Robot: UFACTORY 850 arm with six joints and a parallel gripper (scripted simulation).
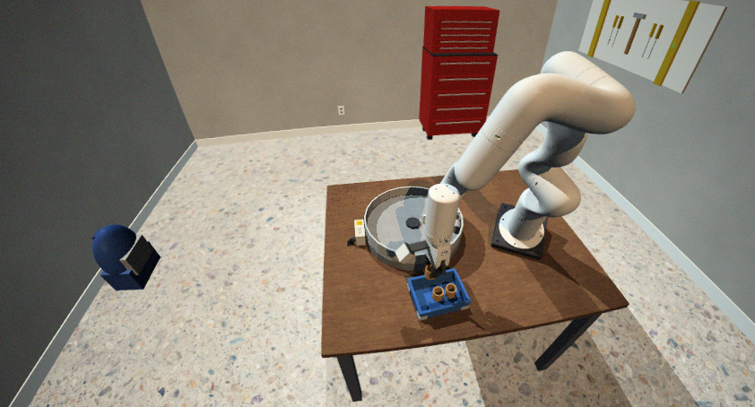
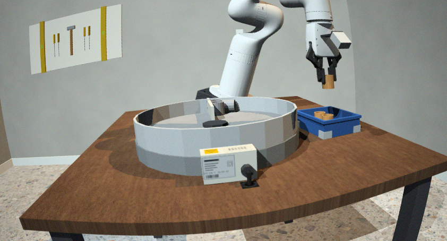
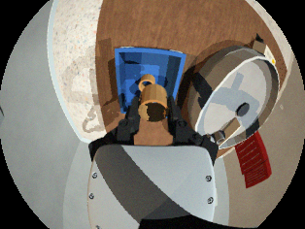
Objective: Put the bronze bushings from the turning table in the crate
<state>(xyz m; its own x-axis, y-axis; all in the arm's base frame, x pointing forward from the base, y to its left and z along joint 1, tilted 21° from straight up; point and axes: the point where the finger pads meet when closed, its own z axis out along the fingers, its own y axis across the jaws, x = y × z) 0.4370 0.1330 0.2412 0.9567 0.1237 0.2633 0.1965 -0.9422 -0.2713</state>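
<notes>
My gripper is now 14 cm above the blue crate, 3 cm past it and 2 cm to the right of it. Round my hand: grey turning table 33 cm to the right, 11 cm below, 2 cm behind.
</notes>
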